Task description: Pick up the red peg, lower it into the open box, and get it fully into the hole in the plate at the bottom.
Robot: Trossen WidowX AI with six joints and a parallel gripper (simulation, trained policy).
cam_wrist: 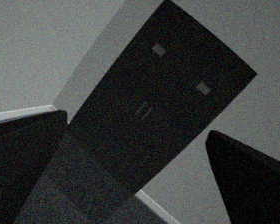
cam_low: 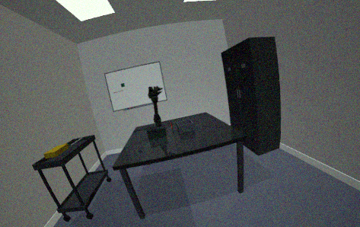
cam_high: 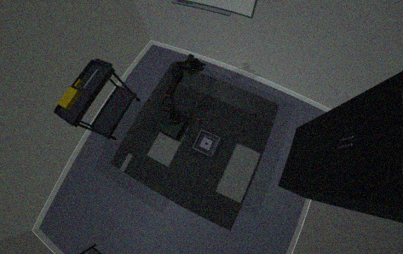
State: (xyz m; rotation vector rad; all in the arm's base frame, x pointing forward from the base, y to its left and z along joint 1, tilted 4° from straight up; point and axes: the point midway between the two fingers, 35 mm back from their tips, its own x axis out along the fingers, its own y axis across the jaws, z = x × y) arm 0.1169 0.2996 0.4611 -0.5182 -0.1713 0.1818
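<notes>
The red peg is 22 cm to the right of my gripper tip and 51 cm below it. From my gripper tip the other things lie so: grey box 15 cm ahead, 41 cm to the right, 52 cm below; pale plate 15 cm ahead, 41 cm to the right, 51 cm below.
</notes>
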